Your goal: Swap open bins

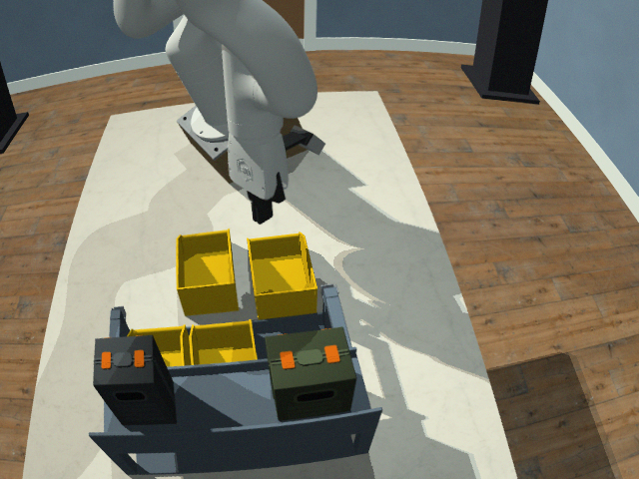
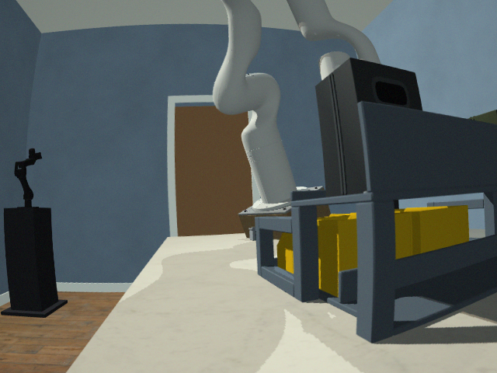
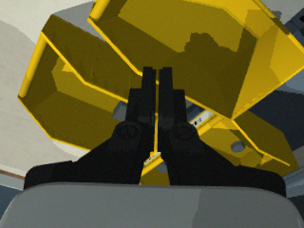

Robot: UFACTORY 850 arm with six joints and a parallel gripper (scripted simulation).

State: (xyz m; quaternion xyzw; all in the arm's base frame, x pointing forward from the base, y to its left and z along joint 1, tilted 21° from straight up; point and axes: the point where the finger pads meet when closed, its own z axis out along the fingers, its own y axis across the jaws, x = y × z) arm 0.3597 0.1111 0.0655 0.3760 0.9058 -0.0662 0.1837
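My gripper is now 15 cm short of the shelf lip, 7 cm to the left of it and 13 cm above it. The rest, counted from my hand: dark grey case: 35 cm ahead, 17 cm to the right, 2 cm above; green case: 32 cm ahead, 6 cm to the left, 1 cm above.
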